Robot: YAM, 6 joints.
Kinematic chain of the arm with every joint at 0, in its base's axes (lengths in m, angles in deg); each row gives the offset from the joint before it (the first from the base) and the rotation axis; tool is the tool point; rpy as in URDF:
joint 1: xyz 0 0 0.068 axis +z
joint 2: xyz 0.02 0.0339 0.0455 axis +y
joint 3: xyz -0.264 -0.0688 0 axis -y
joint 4: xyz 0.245 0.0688 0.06 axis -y
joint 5: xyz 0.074 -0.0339 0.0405 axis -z
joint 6: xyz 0.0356 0 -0.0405 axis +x
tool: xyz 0 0 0 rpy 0 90 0
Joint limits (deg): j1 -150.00..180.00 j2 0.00..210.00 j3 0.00..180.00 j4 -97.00..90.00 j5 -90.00..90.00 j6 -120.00..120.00
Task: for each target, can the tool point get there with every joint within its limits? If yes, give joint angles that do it. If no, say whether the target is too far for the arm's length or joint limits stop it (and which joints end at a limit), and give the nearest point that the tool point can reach.
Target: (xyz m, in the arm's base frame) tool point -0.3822 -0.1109 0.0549
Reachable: no: joint limits stop it (at a limit: joint 1) | nearest point -0.3525 -0.1624 0.0549 | short by 0.059 m
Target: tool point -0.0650 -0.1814 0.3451
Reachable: yes | joints -119.74 51.94 47.77 -8.12 -70.68 85.59
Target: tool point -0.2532 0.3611 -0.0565
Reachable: yes | joints 123.65 152.51 91.56 -20.89 -17.52 -10.00
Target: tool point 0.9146 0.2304 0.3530
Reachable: no: too far | nearest point 0.6068 0.1529 0.2707 | short by 0.328 m
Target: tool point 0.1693 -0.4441 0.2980
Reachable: yes | joints -70.32 112.64 85.49 26.74 -16.13 33.29
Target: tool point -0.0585 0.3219 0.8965
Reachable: no: too far | nearest point -0.0444 0.2446 0.6961 | short by 0.215 m
